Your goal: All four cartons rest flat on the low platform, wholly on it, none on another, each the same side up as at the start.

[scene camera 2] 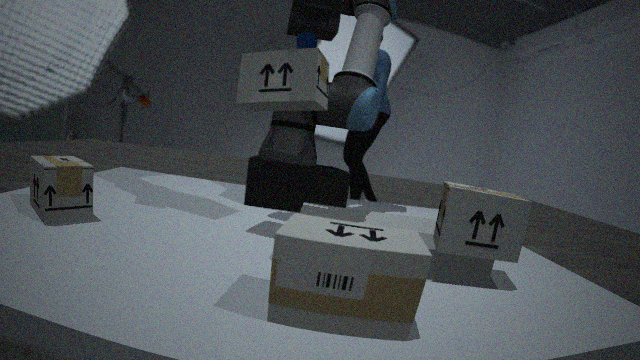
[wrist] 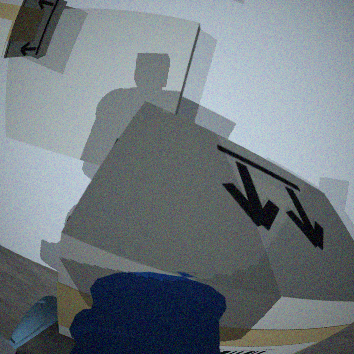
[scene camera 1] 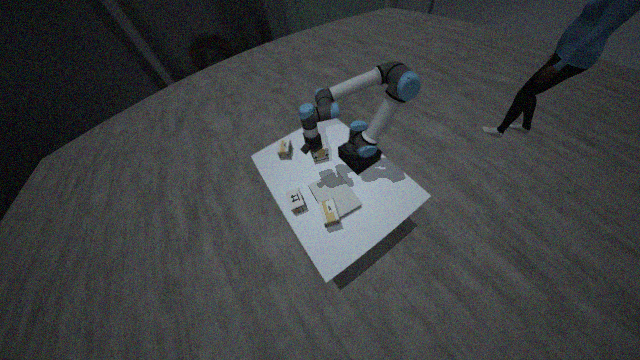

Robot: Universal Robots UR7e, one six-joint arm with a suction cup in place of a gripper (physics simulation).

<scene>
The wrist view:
my suction cup: 192, 309
low grey platform: 97, 71
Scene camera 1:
low grey platform: 333, 185
</scene>
